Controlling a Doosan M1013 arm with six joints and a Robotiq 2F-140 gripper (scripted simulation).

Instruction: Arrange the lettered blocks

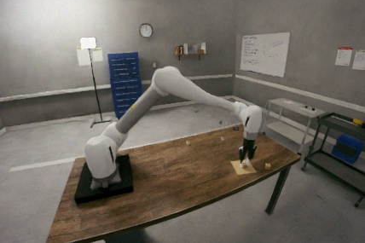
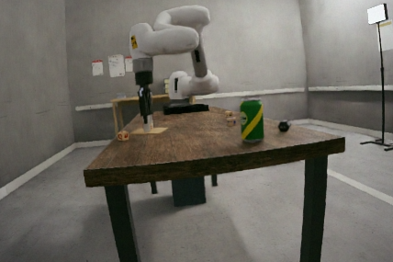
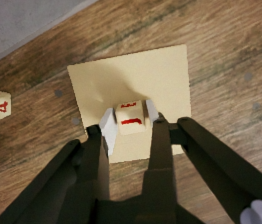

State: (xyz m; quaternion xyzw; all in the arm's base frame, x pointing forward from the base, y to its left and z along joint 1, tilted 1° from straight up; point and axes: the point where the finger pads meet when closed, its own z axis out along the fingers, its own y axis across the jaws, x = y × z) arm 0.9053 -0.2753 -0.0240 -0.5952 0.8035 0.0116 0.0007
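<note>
Right now my hand is 4 cm above the tan mat. From my hand the other things lie so: green can (41 cm ahead, 29 cm to the left, 3 cm above); dark object (33 cm ahead, 46 cm to the left, 2 cm below).
</note>
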